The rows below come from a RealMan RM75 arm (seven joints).
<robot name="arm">
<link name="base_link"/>
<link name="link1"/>
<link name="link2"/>
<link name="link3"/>
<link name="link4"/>
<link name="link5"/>
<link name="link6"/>
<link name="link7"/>
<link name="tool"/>
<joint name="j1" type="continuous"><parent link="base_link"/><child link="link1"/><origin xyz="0 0 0.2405"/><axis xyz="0 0 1"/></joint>
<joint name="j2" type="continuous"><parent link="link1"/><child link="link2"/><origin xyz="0 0 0" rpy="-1.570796 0 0"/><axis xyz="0 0 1"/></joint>
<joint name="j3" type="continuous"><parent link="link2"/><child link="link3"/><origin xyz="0 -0.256 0" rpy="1.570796 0 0"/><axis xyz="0 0 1"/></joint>
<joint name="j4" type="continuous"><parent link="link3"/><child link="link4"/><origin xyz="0 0 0" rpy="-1.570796 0 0"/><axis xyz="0 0 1"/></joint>
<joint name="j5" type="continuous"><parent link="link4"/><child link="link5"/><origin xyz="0 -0.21 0" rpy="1.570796 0 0"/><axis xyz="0 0 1"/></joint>
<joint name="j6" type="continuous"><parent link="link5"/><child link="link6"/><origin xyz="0 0 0" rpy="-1.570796 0 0"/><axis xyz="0 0 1"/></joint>
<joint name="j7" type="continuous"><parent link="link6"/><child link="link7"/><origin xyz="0 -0.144 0" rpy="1.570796 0 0"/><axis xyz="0 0 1"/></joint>
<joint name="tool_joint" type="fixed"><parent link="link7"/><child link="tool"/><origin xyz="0 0 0"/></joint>
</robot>
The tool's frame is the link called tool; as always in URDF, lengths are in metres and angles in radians. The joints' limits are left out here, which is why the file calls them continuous.
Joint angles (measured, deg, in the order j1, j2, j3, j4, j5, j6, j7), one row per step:
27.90, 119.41, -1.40, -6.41, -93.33, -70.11, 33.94
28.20, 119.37, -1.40, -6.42, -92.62, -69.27, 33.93
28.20, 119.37, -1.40, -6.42, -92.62, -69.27, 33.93
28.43, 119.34, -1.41, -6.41, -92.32, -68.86, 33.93
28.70, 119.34, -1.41, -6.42, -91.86, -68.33, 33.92
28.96, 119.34, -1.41, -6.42, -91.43, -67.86, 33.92
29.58, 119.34, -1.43, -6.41, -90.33, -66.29, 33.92
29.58, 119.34, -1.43, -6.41, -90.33, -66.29, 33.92
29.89, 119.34, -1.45, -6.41, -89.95, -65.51, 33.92
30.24, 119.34, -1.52, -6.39, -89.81, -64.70, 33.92
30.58, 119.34, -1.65, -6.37, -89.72, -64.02, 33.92
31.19, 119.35, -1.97, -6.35, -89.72, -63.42, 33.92
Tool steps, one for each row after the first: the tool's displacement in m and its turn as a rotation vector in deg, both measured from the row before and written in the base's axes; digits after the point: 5 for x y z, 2 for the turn. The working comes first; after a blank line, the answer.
Tool pose at each row, in the base's axes (x y z in m, rotation vector in deg; the steps are taken from these numbers as rounded here):
0.34015, 0.33360, 0.00347, -98.64, 38.99, 46.78
0.34104, 0.33612, 0.00465, -97.97, 39.45, 46.38
0.34104, 0.33612, 0.00465, -97.97, 39.45, 46.38
0.34095, 0.33781, 0.00512, -97.74, 39.61, 46.23
0.34095, 0.33981, 0.00569, -97.35, 39.85, 46.06
0.34083, 0.34170, 0.00621, -96.99, 40.08, 45.94
0.34157, 0.34627, 0.00711, -96.03, 40.98, 45.28
0.34157, 0.34627, 0.00711, -96.03, 40.98, 45.28
0.34178, 0.34844, 0.00719, -95.74, 41.39, 44.90
0.34154, 0.35068, 0.00656, -95.77, 41.74, 44.45
0.34094, 0.35280, 0.00582, -95.92, 41.97, 44.07
0.33813, 0.35639, 0.00450, -96.49, 41.85, 43.89

0.00089, 0.00252, 0.00118, 0.34, 0.05, -0.75
0.00000, 0.00000, 0.00000, 0.00, 0.00, 0.00
-0.00009, 0.00169, 0.00047, 0.12, 0.01, -0.26
0.00000, 0.00200, 0.00057, 0.21, 0.06, -0.39
-0.00012, 0.00189, 0.00052, 0.19, 0.08, -0.34
0.00074, 0.00457, 0.00090, 0.37, 0.14, -1.24
0.00000, 0.00000, 0.00000, 0.00, 0.00, 0.00
0.00021, 0.00217, 0.00008, 0.03, 0.00, -0.55
-0.00024, 0.00224, -0.00063, -0.22, -0.12, -0.41
-0.00060, 0.00212, -0.00074, -0.26, -0.15, -0.26
-0.00281, 0.00359, -0.00132, -0.44, -0.25, 0.21

